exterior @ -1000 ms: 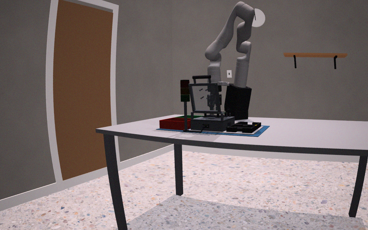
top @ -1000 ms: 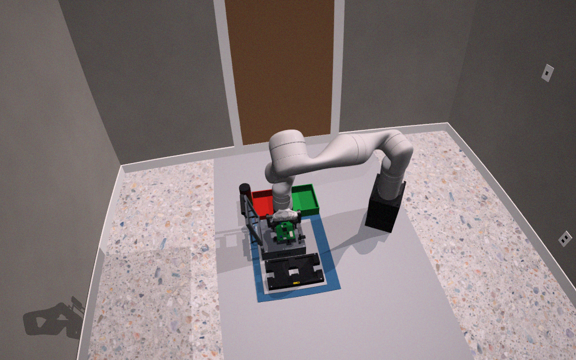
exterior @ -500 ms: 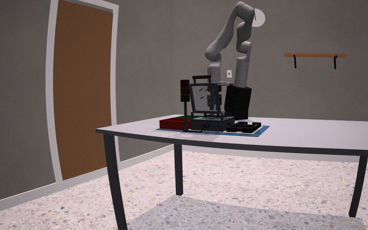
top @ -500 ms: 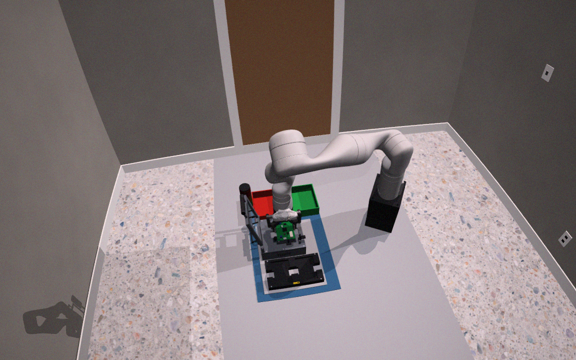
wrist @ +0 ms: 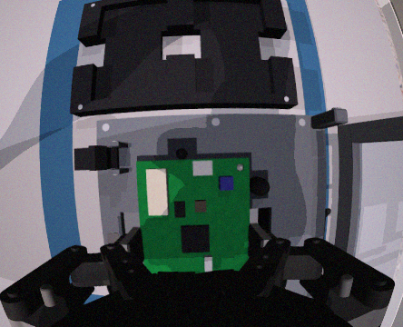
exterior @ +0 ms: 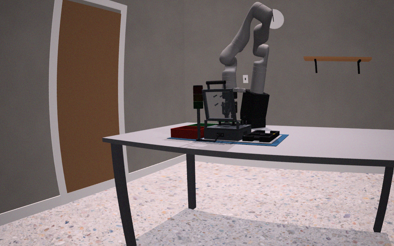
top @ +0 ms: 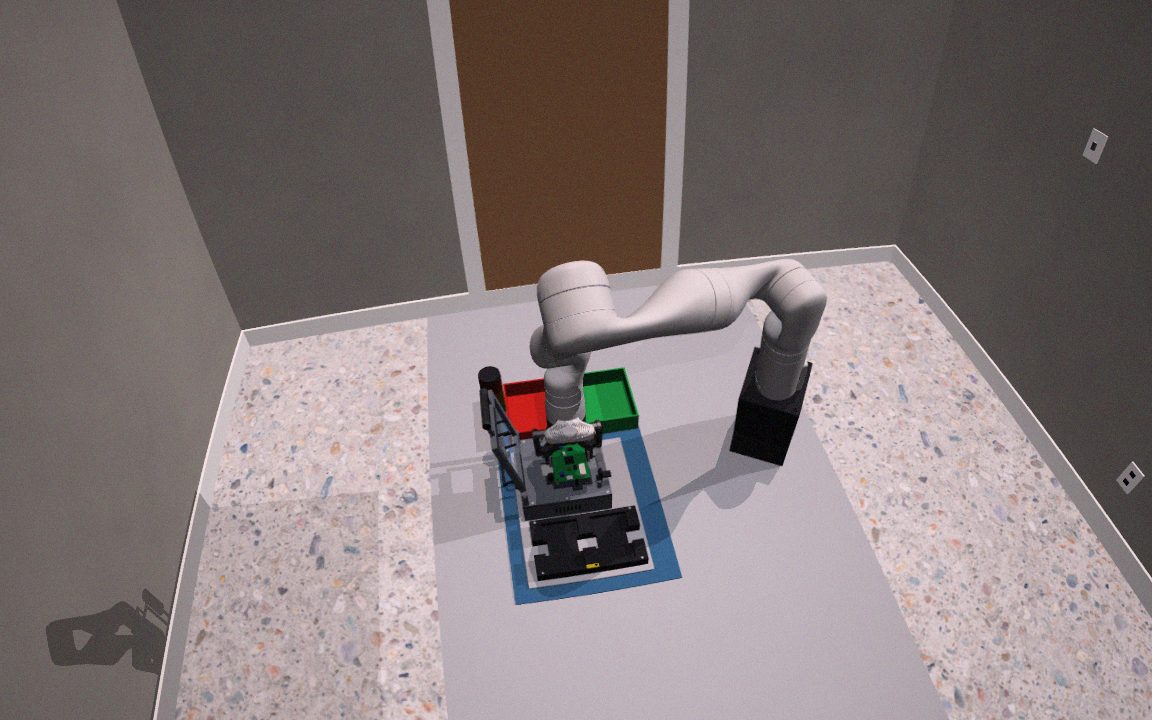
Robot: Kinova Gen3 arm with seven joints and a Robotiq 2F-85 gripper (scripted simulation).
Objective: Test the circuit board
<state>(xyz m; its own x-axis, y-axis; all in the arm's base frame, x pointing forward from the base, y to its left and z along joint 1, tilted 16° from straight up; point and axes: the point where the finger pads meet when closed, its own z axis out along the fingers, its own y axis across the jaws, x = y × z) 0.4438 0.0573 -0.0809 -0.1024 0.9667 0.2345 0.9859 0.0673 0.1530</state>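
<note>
Now: hand right at the green circuit board. Round my hand: red bin (190 mm to the right, 70 mm below, 70 mm ahead); then latch hook (70 mm behind, 50 mm to the left); then lid (120 mm ahead, 100 mm above, 10 mm to the left).
</note>
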